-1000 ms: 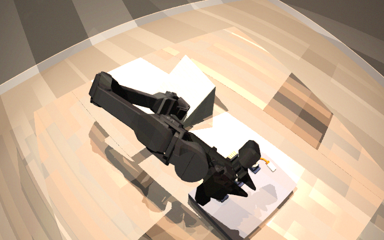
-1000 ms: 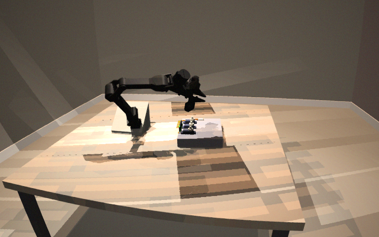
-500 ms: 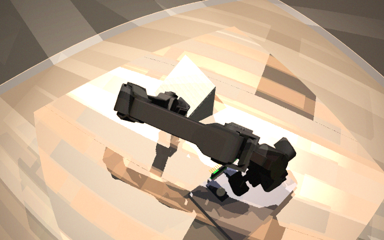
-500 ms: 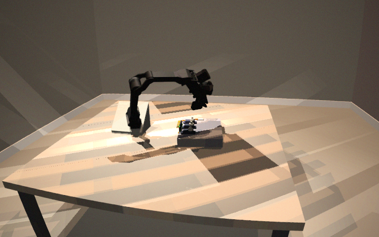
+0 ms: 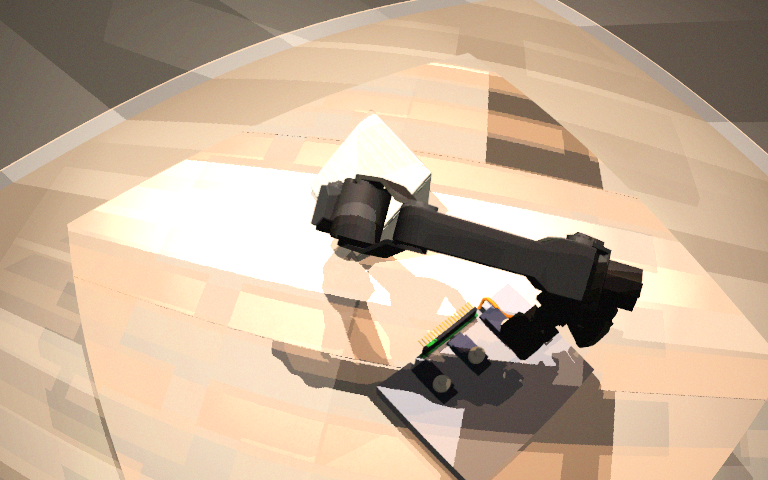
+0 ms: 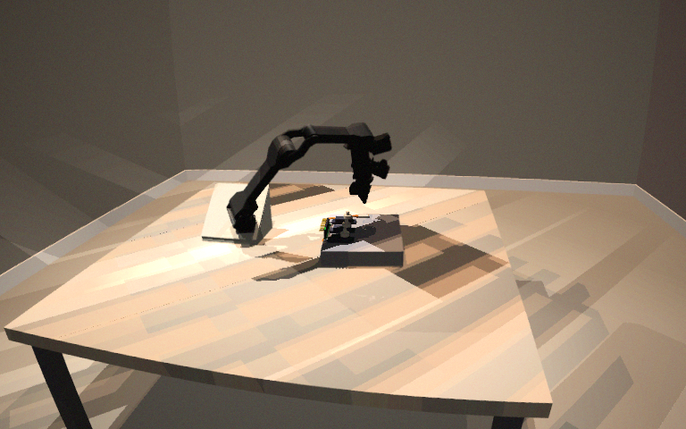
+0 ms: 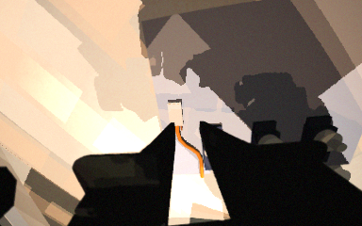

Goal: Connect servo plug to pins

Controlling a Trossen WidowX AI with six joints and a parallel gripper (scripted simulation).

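My gripper tip is now 100 mm to the left of the printed holder, 90 mm above it and 40 mm short of it.
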